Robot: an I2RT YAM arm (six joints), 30 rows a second.
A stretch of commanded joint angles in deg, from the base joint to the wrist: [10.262, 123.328, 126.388, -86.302, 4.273, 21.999]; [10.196, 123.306, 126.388, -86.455, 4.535, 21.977]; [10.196, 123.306, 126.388, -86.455, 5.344, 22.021]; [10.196, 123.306, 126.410, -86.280, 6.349, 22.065]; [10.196, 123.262, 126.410, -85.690, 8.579, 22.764]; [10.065, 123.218, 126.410, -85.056, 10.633, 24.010]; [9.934, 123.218, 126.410, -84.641, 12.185, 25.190]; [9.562, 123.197, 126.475, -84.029, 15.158, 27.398]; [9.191, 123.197, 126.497, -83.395, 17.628, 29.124]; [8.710, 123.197, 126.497, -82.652, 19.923, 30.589]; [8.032, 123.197, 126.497, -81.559, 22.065, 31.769]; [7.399, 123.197, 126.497, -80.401, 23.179, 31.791]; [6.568, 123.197, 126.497, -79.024, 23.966, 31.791]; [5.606, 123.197, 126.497, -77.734, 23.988, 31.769]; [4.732, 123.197, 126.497, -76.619, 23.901, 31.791]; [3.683, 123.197, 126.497, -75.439, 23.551, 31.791]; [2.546, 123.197, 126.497, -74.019, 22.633, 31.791]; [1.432, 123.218, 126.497, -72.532, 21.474, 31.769]
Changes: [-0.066, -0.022, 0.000, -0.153, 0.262, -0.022]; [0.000, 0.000, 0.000, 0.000, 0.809, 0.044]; [0.000, 0.000, 0.022, 0.175, 1.005, 0.044]; [0.000, -0.044, 0.000, 0.590, 2.230, 0.699]; [-0.131, -0.044, 0.000, 0.634, 2.054, 1.246]; [-0.131, 0.000, 0.000, 0.415, 1.552, 1.180]; [-0.372, -0.021, 0.065, 0.612, 2.973, 2.208]; [-0.371, 0.000, 0.022, 0.634, 2.470, 1.726]; [-0.481, 0.000, 0.000, 0.743, 2.295, 1.465]; [-0.678, 0.000, 0.000, 1.093, 2.142, 1.180]; [-0.633, 0.000, 0.000, 1.158, 1.114, 0.022]; [-0.831, 0.000, 0.000, 1.377, 0.787, 0.000]; [-0.962, 0.000, 0.000, 1.290, 0.022, -0.022]; [-0.874, 0.000, 0.000, 1.115, -0.087, 0.022]; [-1.049, 0.000, 0.000, 1.180, -0.350, 0.000]; [-1.137, 0.000, 0.000, 1.420, -0.918, 0.000]; [-1.114, 0.021, 0.000, 1.487, -1.159, -0.022]
